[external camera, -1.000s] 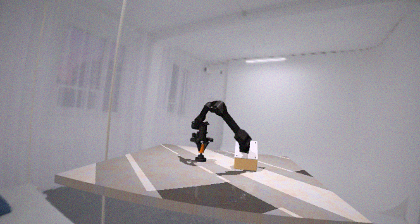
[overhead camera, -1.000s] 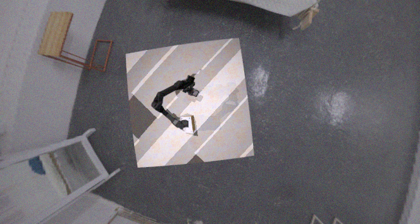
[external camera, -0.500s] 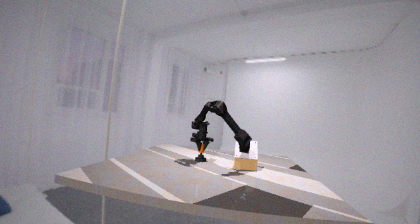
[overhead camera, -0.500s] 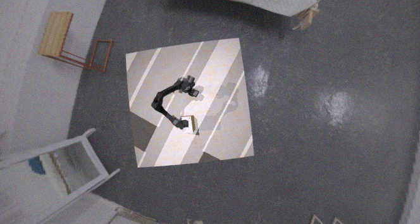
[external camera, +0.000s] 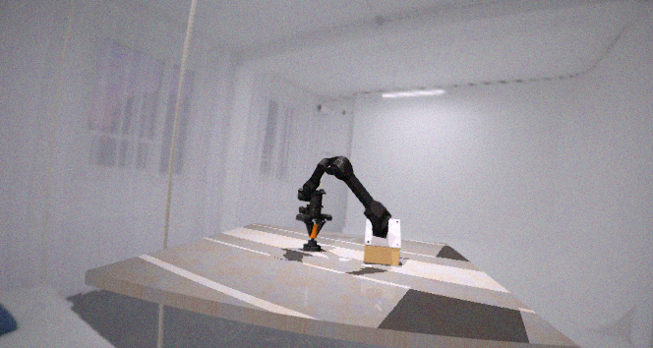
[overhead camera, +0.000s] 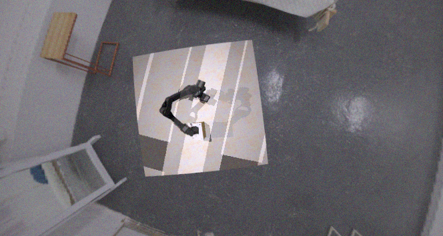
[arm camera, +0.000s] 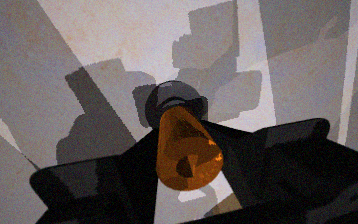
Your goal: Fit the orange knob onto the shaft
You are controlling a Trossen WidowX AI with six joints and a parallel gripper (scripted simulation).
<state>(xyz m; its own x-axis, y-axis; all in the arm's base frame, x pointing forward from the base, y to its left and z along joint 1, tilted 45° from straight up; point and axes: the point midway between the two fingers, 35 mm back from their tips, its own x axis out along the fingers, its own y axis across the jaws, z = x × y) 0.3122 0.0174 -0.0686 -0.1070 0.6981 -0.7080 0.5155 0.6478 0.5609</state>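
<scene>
The orange knob lies 20 mm above my gripper tip. Also, from my gripper tip: dark round pedestal: 40 mm below.
</scene>
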